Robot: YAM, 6 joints.
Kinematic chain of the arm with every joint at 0, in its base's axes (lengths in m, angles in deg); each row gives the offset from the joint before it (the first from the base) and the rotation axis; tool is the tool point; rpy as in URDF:
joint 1: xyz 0 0 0.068 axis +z
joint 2: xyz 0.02 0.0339 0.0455 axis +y
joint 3: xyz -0.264 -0.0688 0 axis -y
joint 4: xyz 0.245 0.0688 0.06 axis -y
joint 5: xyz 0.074 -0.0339 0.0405 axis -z
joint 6: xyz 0.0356 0 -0.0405 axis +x
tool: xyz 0 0 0 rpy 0 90 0
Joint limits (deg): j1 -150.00..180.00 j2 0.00..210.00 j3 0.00..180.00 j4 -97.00..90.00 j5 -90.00..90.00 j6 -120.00..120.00
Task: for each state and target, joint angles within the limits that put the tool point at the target. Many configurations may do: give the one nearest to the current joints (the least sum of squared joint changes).
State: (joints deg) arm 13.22 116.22 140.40 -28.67 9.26 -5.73
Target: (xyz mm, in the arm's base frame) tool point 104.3 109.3 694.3
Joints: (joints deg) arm 46.67 89.47 154.61 -25.91 1.41 -5.73
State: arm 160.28 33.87 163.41 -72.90 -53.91 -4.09
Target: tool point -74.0 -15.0 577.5
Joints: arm 168.95 69.00 132.86 -81.58 -54.28 -4.09
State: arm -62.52 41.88 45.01 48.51 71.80 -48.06
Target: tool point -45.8 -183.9 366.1
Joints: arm -93.64 53.27 38.82 45.89 72.85 -48.06
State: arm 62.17 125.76 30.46 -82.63 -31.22 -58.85
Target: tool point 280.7 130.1 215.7
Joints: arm 21.59 102.38 76.77 -72.39 -29.78 -58.85
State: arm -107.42 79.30 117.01 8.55 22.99 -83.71
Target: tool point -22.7 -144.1 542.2
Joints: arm -93.69 53.84 83.80 -7.29 22.09 -83.71
